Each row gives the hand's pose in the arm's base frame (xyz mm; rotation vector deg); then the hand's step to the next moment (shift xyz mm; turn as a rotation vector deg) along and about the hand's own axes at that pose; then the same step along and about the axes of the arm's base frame.
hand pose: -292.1 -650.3 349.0 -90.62 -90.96 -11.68
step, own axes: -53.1 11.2 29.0 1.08 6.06 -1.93
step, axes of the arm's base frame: -12.4 -18.2 -57.4 6.37 0.64 -0.79
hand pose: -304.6 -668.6 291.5 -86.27 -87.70 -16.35
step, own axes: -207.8 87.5 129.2 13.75 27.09 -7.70
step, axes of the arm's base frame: -20.7 -24.4 -257.9 29.79 9.42 2.46
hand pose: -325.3 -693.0 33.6 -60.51 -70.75 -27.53
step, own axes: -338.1 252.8 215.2 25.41 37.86 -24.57
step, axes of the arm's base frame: -18.6 225.3 -416.4 50.82 2.83 9.60
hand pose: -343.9 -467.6 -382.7 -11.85 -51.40 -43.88
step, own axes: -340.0 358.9 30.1 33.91 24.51 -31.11
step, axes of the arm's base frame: 93.9 447.4 -190.7 49.14 -14.20 10.12
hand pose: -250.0 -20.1 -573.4 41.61 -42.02 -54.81
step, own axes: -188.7 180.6 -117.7 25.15 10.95 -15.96
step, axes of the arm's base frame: 102.8 264.5 39.2 27.47 -14.87 5.60
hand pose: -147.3 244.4 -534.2 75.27 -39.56 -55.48
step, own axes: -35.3 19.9 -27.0 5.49 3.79 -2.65
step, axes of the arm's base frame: 11.0 43.5 18.9 5.54 -3.66 2.73
